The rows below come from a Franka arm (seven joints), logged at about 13 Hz.
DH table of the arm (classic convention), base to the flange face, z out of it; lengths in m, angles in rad. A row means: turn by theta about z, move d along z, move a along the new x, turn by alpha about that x. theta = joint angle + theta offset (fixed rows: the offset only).
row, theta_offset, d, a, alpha
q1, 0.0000, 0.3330, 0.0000, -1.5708
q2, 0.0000, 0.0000, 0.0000, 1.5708
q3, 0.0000, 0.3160, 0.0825, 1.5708
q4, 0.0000, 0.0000, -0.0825, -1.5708
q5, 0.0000, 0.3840, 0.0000, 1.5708
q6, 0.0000, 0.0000, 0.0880, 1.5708
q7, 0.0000, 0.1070, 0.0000, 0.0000
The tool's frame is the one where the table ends.
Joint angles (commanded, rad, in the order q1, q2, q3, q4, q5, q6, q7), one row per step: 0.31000, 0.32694, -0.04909, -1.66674, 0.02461, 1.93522, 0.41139; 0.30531, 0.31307, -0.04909, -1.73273, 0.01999, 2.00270, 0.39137; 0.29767, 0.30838, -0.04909, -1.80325, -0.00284, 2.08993, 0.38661; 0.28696, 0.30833, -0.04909, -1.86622, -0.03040, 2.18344, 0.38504; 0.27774, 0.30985, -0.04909, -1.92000, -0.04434, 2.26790, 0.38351; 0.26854, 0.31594, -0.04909, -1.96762, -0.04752, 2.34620, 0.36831; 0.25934, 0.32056, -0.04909, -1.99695, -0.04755, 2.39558, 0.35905; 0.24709, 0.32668, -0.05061, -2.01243, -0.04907, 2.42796, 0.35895; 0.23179, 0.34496, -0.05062, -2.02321, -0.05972, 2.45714, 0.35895; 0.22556, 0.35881, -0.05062, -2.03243, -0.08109, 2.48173, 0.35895
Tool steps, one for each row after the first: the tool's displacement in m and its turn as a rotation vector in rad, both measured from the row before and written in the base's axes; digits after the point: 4 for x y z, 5 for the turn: -0.0056, -0.0056, -0.0162, 0.00093, -0.01571, 0.01597; -0.0046, -0.0080, -0.0221, -0.01394, -0.02554, 0.00780; -0.0033, -0.0091, -0.0204, -0.01426, -0.03481, 0.00752; -0.0038, -0.0071, -0.0175, -0.00249, -0.03029, 0.00353; -0.0041, -0.0066, -0.0176, 0.00410, -0.02337, 0.01122; -0.0025, -0.0061, -0.0109, 0.00386, -0.01441, 0.00210; 0.0000, -0.0084, -0.0073, 0.00140, -0.01067, -0.01114; 0.0006, -0.0093, -0.0129, -0.00719, -0.00135, -0.00637; -0.0006, -0.0037, -0.0099, -0.01372, -0.00372, 0.01068
